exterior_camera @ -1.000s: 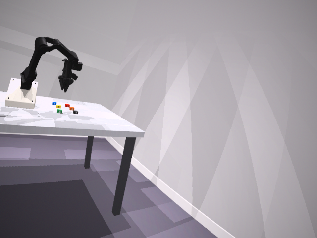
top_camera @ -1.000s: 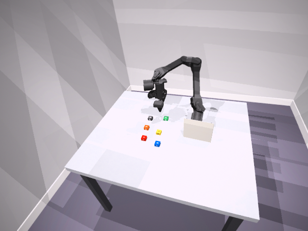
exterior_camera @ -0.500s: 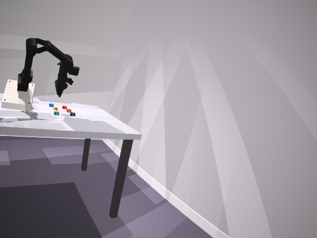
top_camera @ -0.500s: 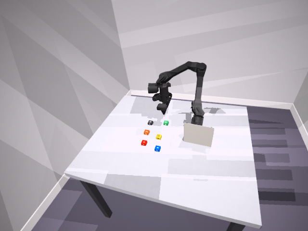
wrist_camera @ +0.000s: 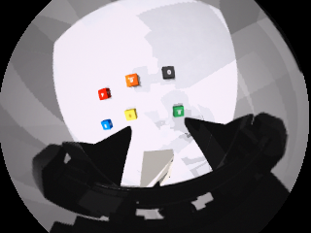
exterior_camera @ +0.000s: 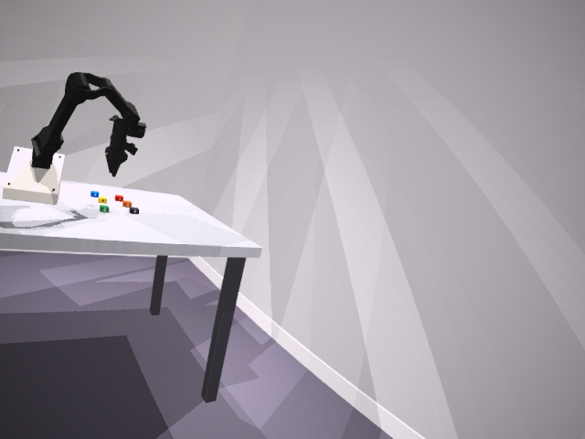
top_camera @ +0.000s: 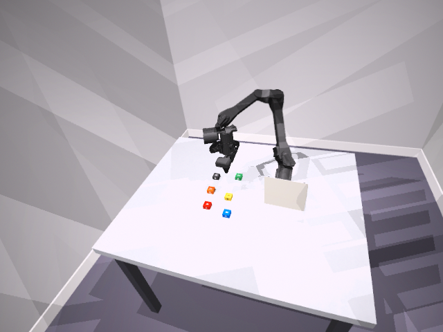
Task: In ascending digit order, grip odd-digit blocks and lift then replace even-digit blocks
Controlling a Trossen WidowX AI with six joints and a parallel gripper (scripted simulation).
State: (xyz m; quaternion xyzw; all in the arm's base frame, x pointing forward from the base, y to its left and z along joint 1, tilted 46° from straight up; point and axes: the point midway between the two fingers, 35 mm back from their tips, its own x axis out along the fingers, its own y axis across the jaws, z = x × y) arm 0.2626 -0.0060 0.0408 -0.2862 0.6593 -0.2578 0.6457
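Right now my gripper tip is 100 mm short of the black block, 50 mm to the left of it and 120 mm above it. From my gripper tip the other things lie so: green block 20 mm behind, 80 mm to the right, 120 mm below; then yellow block 10 mm behind, 80 mm to the left, 120 mm below; then orange block 90 mm ahead, 60 mm to the left, 120 mm below.
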